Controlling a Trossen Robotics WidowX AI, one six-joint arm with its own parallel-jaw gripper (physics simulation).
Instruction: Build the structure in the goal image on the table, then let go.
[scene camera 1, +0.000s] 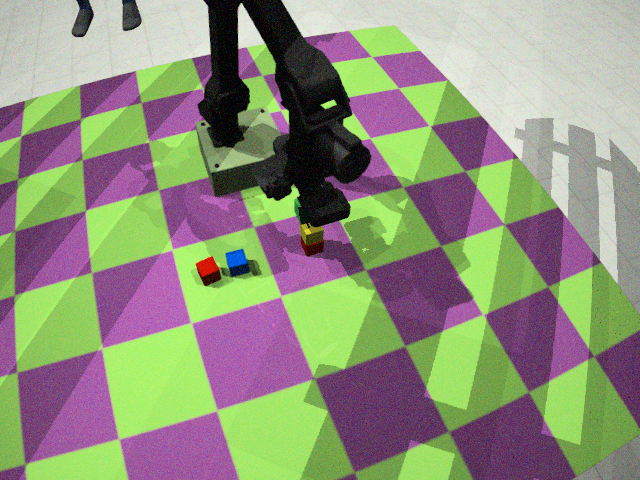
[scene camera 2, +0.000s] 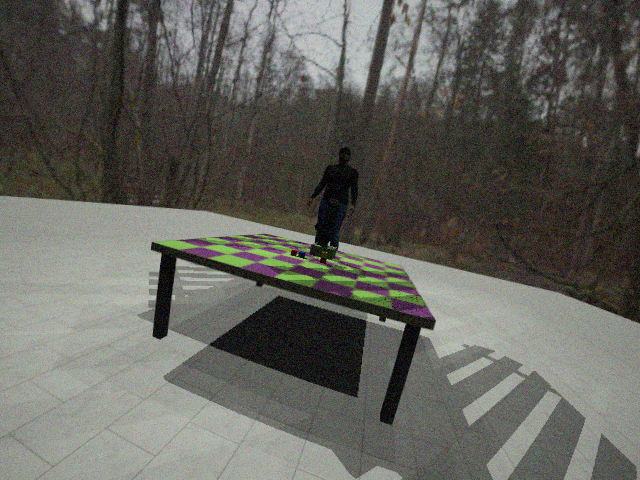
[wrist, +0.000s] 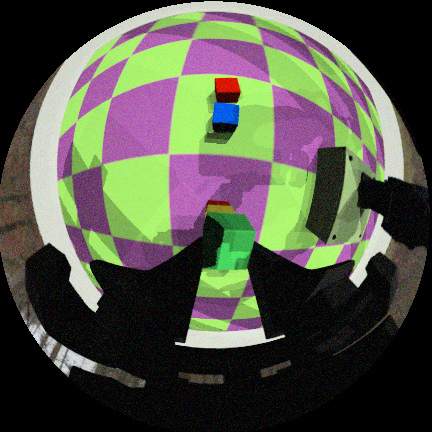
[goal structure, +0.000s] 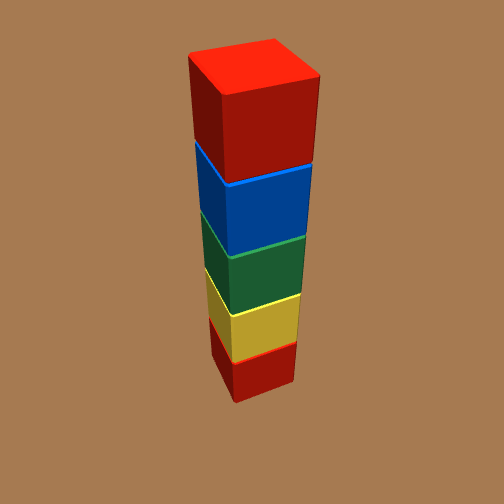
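Pixels of known places: gripper, fingertip midpoint: (scene camera 2: 325, 245) (wrist: 224, 242); arm's base, origin of the base link: (scene camera 1: 225, 134) (scene camera 2: 321, 244) (wrist: 364, 191).
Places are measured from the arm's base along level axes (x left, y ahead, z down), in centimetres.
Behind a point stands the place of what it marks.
My gripper (scene camera 1: 299, 205) {x 6.7, y 28.1, z -3.4 cm} (wrist: 224, 242) {x 6.7, y 28.1, z -3.4 cm} is shut on a green cube (scene camera 1: 297, 207) {x 4.5, y 28.0, z -4.8 cm} (wrist: 239, 250) {x 6.0, y 27.3, z -5.3 cm}, which shows between the fingertips in the wrist view. It is held above a small stack, and whether it touches the stack is hidden. In the stack, a yellow cube (scene camera 1: 311, 234) {x 6.4, y 30.1, z 1.0 cm} (wrist: 220, 209) {x 5.5, y 28.3, z 1.8 cm} sits on a red cube (scene camera 1: 313, 248) {x 6.8, y 30.2, z 5.2 cm} (wrist: 219, 203) {x 5.7, y 28.3, z 5.3 cm}. A second red cube (scene camera 1: 208, 270) {x -12.3, y 28.4, z 4.0 cm} (scene camera 2: 294, 252) {x -11.6, y 29.0, z 5.1 cm} (wrist: 227, 89) {x -11.1, y 27.4, z 4.0 cm} and a blue cube (scene camera 1: 237, 262) {x -7.1, y 28.7, z 3.9 cm} (scene camera 2: 302, 254) {x -6.2, y 29.4, z 5.0 cm} (wrist: 226, 115) {x -6.5, y 27.6, z 4.0 cm} stand close together on the table, left of the stack in scene camera 1, with a narrow gap between them.
The table (scene camera 1: 248, 361) {x -11.4, y 45.5, z 7.2 cm} (scene camera 2: 248, 254) {x -29.9, y 56.2, z 7.2 cm} has a green and purple checkered top crossed by shadows. The arm's pale base plate (scene camera 1: 253, 135) {x 5.3, y 2.6, z 0.0 cm} (wrist: 351, 200) {x 2.5, y 6.0, z 0.1 cm} stands behind the stack in scene camera 1. A person (scene camera 2: 338, 188) stands beyond the table.
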